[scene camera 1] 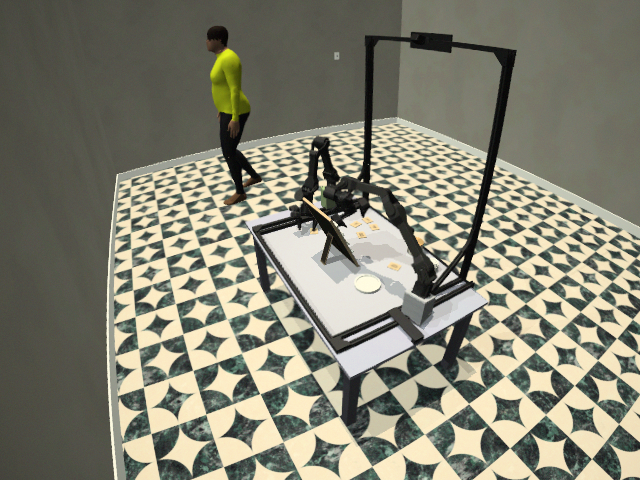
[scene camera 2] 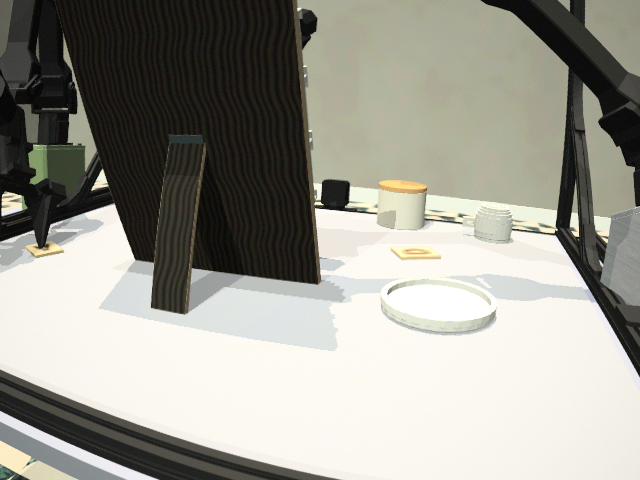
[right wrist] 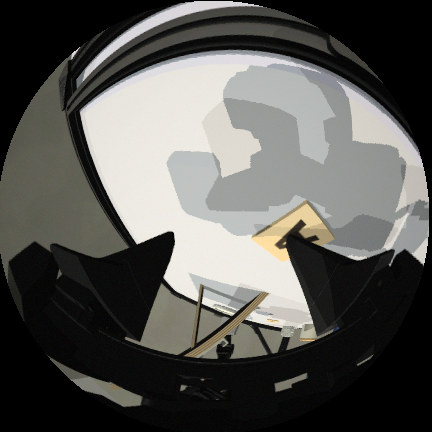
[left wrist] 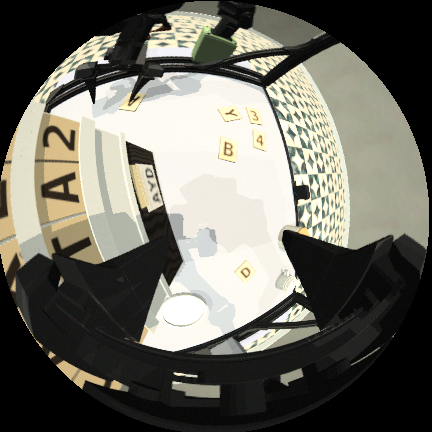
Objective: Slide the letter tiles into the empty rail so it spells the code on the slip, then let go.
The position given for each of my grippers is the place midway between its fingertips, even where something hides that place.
Observation:
My left gripper (left wrist: 226, 239) is open, with nothing in its grasp. Also in view: my right gripper (scene camera 2: 20, 244), a lidded jar (scene camera 2: 401, 204) and a rail (left wrist: 113, 194).
My right gripper is seen too in the right wrist view (right wrist: 232, 239) and in the left wrist view (left wrist: 111, 101).

